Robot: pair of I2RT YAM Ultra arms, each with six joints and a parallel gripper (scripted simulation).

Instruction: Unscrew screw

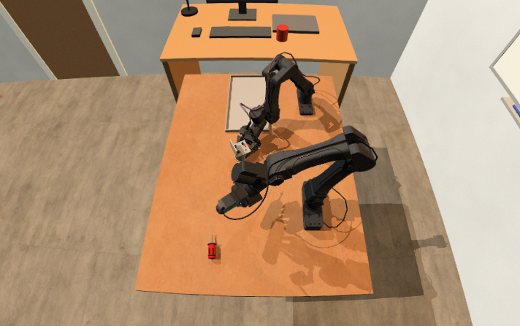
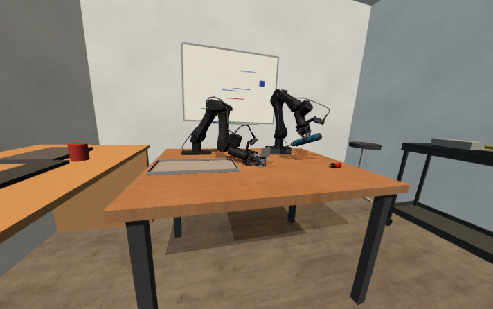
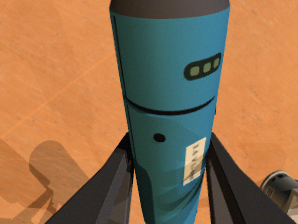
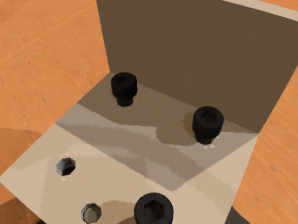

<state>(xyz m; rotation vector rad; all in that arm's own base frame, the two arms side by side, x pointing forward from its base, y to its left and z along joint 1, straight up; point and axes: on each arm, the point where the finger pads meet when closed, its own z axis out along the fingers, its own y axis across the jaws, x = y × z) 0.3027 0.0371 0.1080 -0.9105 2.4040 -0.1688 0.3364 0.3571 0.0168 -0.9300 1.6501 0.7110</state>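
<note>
Now: right hand 50 mm below the l-shaped bracket. Also, from my right hand: small red screwdriver 80 mm ahead, 430 mm to the left, 10 mm below; then grey bit 100 mm behind, 200 mm to the left, 80 mm above; then grey tray 360 mm to the right, 20 mm below.
</note>
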